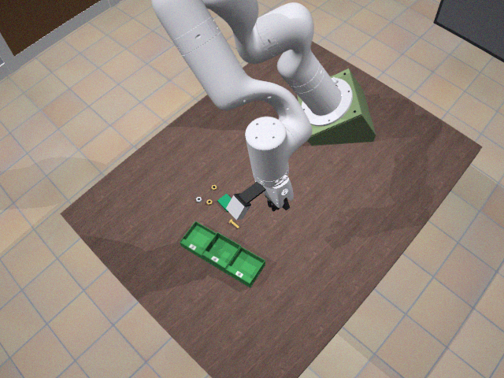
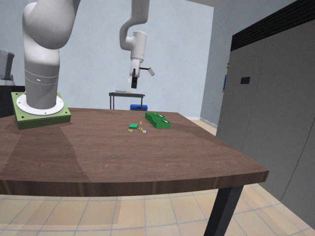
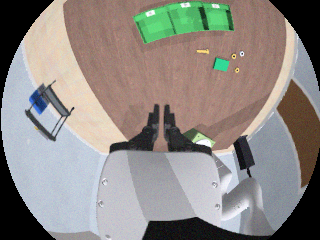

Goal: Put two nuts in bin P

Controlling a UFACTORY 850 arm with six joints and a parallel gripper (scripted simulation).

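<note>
Right now the green three-compartment bin is 14 cm ahead of my hand, 9 cm to the right of it and 20 cm below it. The rest, counted from my hand: grey nut (5 cm ahead, 27 cm to the right, 22 cm below); green block (19 cm to the right, 22 cm below); yellow bolt (4 cm ahead, 13 cm to the right, 22 cm below).
</note>
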